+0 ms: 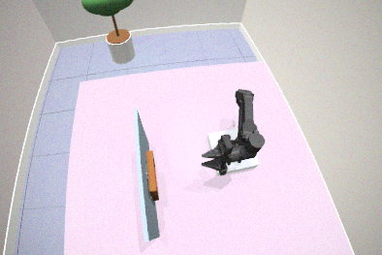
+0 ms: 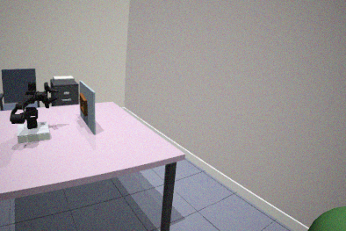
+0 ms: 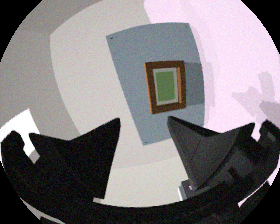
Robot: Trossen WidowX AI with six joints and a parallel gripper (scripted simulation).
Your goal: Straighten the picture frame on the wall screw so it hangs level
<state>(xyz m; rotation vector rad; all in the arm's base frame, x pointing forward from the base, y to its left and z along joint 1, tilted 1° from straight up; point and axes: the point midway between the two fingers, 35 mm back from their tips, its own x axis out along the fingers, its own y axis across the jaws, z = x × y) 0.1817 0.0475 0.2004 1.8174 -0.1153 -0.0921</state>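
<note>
Right now my gripper tip is 20 cm short of the brown wooden picture frame, 9 cm above it and 2 cm to the left of it. The rest, counted from my gripper tip: wall panel: 21 cm ahead, 10 cm below, 2 cm to the right.
</note>
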